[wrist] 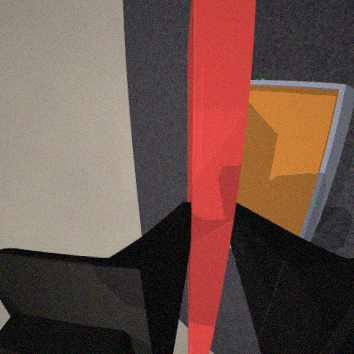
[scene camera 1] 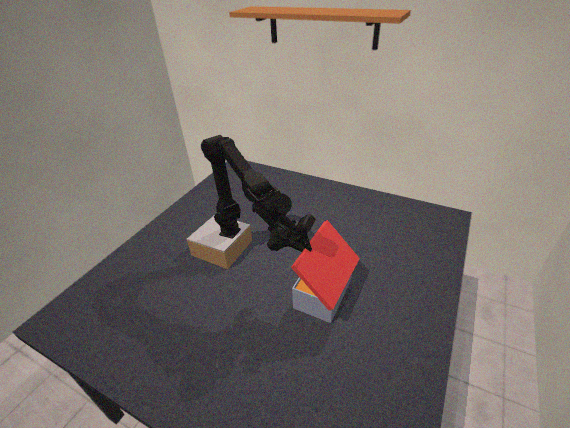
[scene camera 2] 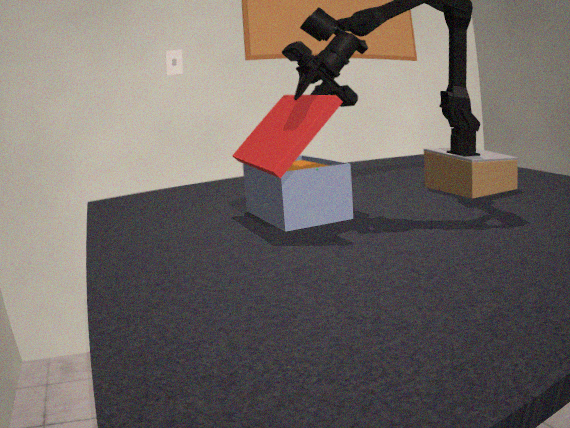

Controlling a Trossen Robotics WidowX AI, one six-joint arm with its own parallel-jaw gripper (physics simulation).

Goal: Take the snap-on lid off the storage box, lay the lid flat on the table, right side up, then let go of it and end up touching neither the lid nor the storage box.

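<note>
The red lid (scene camera 1: 327,270) (scene camera 2: 285,135) (wrist: 220,75) is tilted steeply. Its raised edge is on the arm's side, and its low edge is at the rim of the grey-blue storage box (scene camera 1: 311,306) (scene camera 2: 317,197) (wrist: 332,150) on the side away from the arm. Whether that edge touches the rim cannot be told. The box stands upright on the dark table (scene camera 1: 150,325) (scene camera 2: 300,325), with its orange inside partly showing. My gripper (scene camera 1: 311,249) (scene camera 2: 306,96) (wrist: 208,210) is shut on the lid at its raised edge, one finger on each face. One finger is partly hidden behind the lid in both scene views.
The arm stands on a wooden base block (scene camera 1: 207,252) (scene camera 2: 492,175) with a pale top, apart from the box on the table. A wooden shelf (scene camera 1: 320,15) hangs on the wall. An orange-brown board (scene camera 2: 280,30) is on the wall behind the arm.
</note>
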